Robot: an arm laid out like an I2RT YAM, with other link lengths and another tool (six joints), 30 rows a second.
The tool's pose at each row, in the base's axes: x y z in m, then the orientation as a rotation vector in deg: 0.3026, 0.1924, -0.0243, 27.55, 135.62, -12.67; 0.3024, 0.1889, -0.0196, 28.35, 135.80, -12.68; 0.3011, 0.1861, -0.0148, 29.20, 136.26, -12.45; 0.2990, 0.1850, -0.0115, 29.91, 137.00, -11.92; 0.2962, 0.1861, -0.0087, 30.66, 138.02, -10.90; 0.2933, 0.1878, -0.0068, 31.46, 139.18, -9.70; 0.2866, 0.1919, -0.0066, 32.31, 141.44, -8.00; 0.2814, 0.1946, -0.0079, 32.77, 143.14, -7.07; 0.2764, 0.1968, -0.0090, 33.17, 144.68, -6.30
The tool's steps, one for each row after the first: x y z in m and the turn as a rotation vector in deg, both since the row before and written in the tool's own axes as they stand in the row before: -0.0040, -0.0034, -0.0026, 0.26, 0.34, 0.51; -0.0031, -0.0032, -0.0035, 0.13, 0.64, 0.55; -0.0011, -0.0019, -0.0034, -0.11, 0.91, 0.47; 0.0005, -0.0002, -0.0041, -0.41, 1.24, 0.56; 0.0014, 0.0003, -0.0036, -0.51, 1.41, 0.61; 0.0061, 0.0009, -0.0049, -0.71, 2.54, 0.52; 0.0055, 0.0002, -0.0023, -0.31, 1.84, 0.18; 0.0052, -0.0002, -0.0021, -0.23, 1.65, 0.14
